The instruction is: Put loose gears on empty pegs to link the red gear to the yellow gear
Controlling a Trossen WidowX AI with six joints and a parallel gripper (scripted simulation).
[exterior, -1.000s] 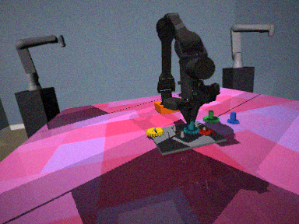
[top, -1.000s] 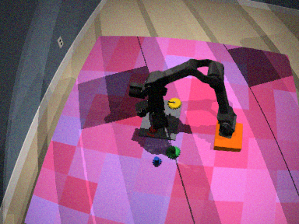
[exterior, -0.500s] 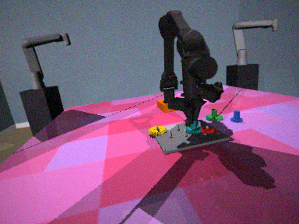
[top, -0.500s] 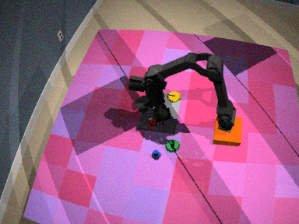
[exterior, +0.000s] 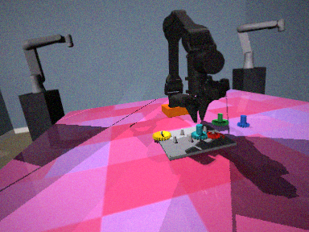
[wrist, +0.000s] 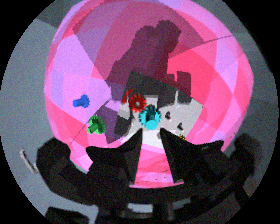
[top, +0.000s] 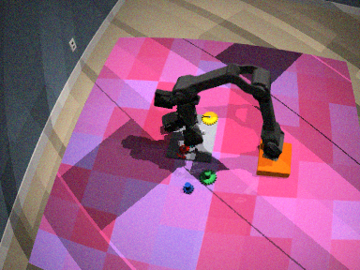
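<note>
Right now my gripper tip is 4 cm above the teal gear. From my gripper tip the other things lie so: red gear: 4 cm to the left, 4 cm below, 2 cm ahead; green gear: 12 cm to the left, 11 cm behind, 4 cm below; yellow gear: 12 cm to the right, 4 cm below, 2 cm behind.
</note>
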